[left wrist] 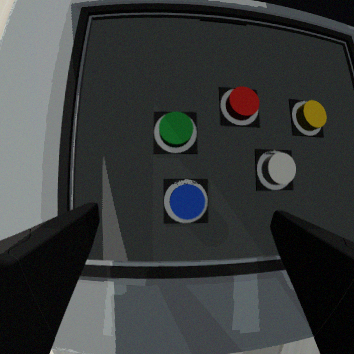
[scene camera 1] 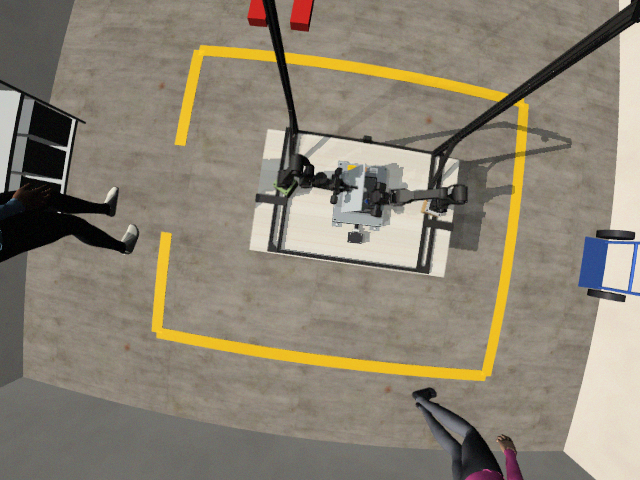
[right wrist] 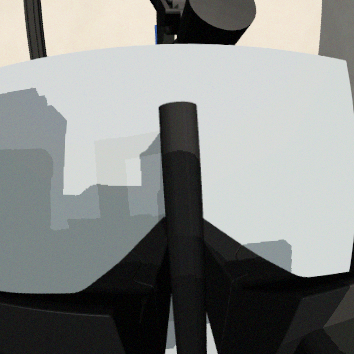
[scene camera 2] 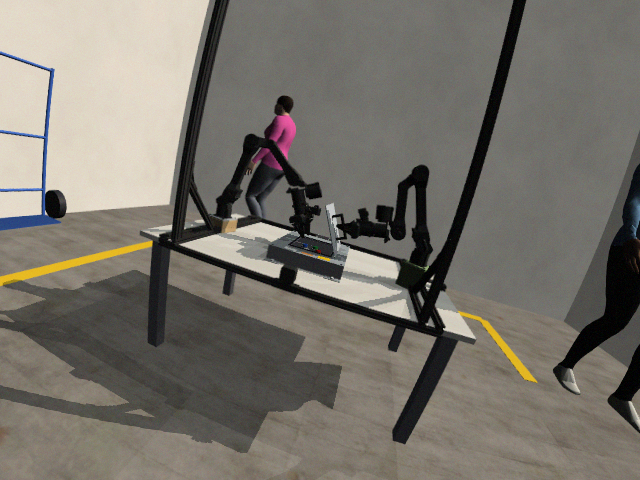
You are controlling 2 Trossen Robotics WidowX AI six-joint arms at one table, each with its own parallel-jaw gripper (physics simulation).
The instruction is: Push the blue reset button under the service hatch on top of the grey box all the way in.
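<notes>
The grey box (scene camera 1: 338, 215) (scene camera 2: 305, 265) (left wrist: 37, 110) stands on the table. Its hatch (scene camera 1: 353, 197) (scene camera 2: 330, 222) (right wrist: 280, 150) is raised, nearly upright. My right gripper (right wrist: 180, 224) is shut on the black bar handle (right wrist: 180, 130) of the hatch. The blue button (left wrist: 187, 201) (scene camera 2: 305, 245) is on the dark panel (left wrist: 130, 60); how deep it sits cannot be told. My left gripper (left wrist: 187, 216) (scene camera 2: 302, 234) is open, pointing down low over the panel, with the blue button between its fingertips in the left wrist view and nothing held.
Green (left wrist: 176, 128), red (left wrist: 244, 101), yellow (left wrist: 315, 114) and white (left wrist: 282, 169) buttons share the panel. A black device (scene camera 1: 354, 237) (scene camera 2: 287, 274) stands beside the box. Black frame beams edge the table (scene camera 1: 310, 242). Two people stand away from it.
</notes>
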